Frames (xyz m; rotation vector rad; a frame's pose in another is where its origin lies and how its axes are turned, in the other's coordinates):
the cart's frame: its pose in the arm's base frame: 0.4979 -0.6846 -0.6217 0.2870 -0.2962 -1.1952
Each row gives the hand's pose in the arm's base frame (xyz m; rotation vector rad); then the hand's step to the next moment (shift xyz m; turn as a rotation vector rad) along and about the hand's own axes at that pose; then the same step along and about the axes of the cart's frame.
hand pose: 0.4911 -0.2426 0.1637 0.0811 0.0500 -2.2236
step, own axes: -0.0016 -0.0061 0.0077 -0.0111 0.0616 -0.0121
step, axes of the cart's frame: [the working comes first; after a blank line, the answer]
step, axes of the arm's base frame: -0.0042 0.0045 0.0078 0.0561 -0.0279 -0.0117

-0.0050 0.0008 0.0085 0.0443 0.0347 -0.0300
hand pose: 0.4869 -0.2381 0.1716 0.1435 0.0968 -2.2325
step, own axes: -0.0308 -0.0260 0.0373 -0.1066 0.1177 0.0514
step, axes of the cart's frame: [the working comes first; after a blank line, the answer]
step, axes of the arm's base frame: -0.0042 0.0355 0.0417 0.1544 0.0042 0.0633

-0.0317 0.0239 0.0379 0.0529 0.1583 0.0007
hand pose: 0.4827 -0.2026 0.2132 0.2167 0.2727 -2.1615
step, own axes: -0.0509 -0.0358 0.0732 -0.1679 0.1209 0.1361
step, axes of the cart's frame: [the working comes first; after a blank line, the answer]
step, axes of the arm's base frame: -0.0046 0.0397 0.0874 0.1872 0.0272 0.1599

-0.0324 0.0419 0.0802 0.0494 0.2303 0.0765
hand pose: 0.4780 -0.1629 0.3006 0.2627 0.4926 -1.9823
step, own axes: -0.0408 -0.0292 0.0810 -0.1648 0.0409 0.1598
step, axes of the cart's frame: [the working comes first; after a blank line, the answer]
step, axes of the arm's base frame: -0.0055 0.0076 0.0948 0.1149 0.0449 0.1979

-0.0020 0.0330 0.0893 0.0113 0.1880 0.1375
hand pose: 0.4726 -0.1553 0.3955 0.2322 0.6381 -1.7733
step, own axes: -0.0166 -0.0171 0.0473 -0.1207 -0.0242 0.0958
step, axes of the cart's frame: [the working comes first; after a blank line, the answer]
step, axes of the arm's base frame: -0.0031 -0.0084 0.0522 0.0298 0.0535 0.1435

0.0106 0.0138 0.0500 -0.0296 0.0972 0.1184
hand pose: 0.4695 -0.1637 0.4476 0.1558 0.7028 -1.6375
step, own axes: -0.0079 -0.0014 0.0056 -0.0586 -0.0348 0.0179
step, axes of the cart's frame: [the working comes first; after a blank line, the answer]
step, axes of the arm's base frame: 0.0019 0.0038 0.0088 -0.0153 0.0416 0.0548

-0.0023 0.0062 0.0072 -0.0401 0.0213 0.0539
